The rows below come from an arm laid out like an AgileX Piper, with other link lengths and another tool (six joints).
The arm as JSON. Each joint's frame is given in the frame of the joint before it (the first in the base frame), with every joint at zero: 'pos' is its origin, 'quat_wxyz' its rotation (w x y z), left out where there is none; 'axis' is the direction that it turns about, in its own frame. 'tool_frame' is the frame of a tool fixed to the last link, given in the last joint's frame.
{
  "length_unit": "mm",
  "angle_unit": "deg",
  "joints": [
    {
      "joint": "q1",
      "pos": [
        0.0,
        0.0,
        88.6
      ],
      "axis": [
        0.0,
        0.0,
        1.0
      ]
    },
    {
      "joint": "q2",
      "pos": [
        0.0,
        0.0,
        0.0
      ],
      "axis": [
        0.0,
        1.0,
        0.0
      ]
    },
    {
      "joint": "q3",
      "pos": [
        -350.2,
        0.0,
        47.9
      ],
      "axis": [
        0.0,
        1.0,
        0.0
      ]
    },
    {
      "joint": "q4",
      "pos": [
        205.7,
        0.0,
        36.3
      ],
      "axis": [
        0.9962,
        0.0,
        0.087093
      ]
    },
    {
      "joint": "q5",
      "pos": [
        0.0,
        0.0,
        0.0
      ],
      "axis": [
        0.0,
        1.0,
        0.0
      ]
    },
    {
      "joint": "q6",
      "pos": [
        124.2,
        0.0,
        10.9
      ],
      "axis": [
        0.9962,
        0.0,
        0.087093
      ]
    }
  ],
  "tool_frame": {
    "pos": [
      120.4,
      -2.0,
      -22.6
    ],
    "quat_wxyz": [
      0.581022,
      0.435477,
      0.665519,
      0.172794
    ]
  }
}
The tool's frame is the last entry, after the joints.
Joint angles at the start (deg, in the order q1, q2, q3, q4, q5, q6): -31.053 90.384 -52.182 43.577 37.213 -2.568
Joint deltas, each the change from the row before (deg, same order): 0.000 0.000 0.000 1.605 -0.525 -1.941; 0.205 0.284 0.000 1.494 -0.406 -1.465; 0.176 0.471 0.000 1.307 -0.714 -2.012; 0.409 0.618 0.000 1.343 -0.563 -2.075; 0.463 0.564 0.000 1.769 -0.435 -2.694; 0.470 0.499 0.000 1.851 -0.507 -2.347; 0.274 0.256 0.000 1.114 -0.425 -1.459; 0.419 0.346 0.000 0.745 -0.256 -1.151; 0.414 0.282 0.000 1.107 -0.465 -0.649; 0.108 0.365 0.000 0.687 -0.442 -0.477; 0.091 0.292 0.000 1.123 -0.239 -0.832; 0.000 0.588 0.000 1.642 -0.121 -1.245; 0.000 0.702 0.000 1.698 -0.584 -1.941; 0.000 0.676 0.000 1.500 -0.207 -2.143; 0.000 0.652 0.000 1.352 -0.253 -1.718; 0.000 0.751 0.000 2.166 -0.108 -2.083
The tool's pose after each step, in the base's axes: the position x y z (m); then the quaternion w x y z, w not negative. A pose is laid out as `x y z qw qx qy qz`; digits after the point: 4 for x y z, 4 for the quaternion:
0.3291 -0.0602 0.1402 0.0577 -0.7833 -0.5956 -0.1686
0.3329 -0.0592 0.1408 0.0545 -0.7806 -0.5979 -0.1739
0.3368 -0.0602 0.1399 0.0480 -0.7767 -0.6030 -0.1755
0.3408 -0.0593 0.1381 0.0439 -0.7712 -0.6100 -0.1765
0.3451 -0.0575 0.1371 0.0388 -0.7635 -0.6193 -0.1789
0.3498 -0.0557 0.1366 0.0338 -0.7576 -0.6257 -0.1827
0.3527 -0.0551 0.1365 0.0293 -0.7543 -0.6293 -0.1846
0.3549 -0.0534 0.1354 0.0276 -0.7503 -0.6342 -0.1848
0.3582 -0.0519 0.1353 0.0264 -0.7499 -0.6336 -0.1884
0.3604 -0.0527 0.1341 0.0255 -0.7511 -0.6319 -0.1895
0.3630 -0.0525 0.1339 0.0248 -0.7511 -0.6308 -0.1931
0.3664 -0.0523 0.1327 0.0261 -0.7514 -0.6289 -0.1981
0.3703 -0.0543 0.1305 0.0224 -0.7508 -0.6291 -0.2000
0.3733 -0.0551 0.1280 0.0199 -0.7476 -0.6327 -0.2009
0.3760 -0.0561 0.1256 0.0183 -0.7461 -0.6343 -0.2018
0.3801 -0.0564 0.1237 0.0179 -0.7450 -0.6339 -0.2068

